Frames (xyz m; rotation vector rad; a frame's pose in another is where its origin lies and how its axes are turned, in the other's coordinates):
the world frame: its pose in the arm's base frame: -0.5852 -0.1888 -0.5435 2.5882 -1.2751 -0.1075
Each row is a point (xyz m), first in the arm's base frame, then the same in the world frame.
Working: the arm's base frame: its pose in the world frame: 0.2348 -0.4205 -0.6645 -2.5882 1.2751 0.1075

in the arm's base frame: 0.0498 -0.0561 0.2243
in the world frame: 0.3198 -0.3682 -0.8789
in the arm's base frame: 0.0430 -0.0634 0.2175
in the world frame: 0.3211 -0.3605 -0.8697
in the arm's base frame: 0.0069 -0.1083 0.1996
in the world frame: 0.3335 -0.3111 -0.8374
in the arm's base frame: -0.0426 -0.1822 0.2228
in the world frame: 0.3625 -0.2238 -0.8368
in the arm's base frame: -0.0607 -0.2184 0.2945
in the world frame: 0.3832 -0.1703 -0.8958
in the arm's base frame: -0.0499 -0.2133 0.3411
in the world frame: 0.3879 -0.1696 -0.9436
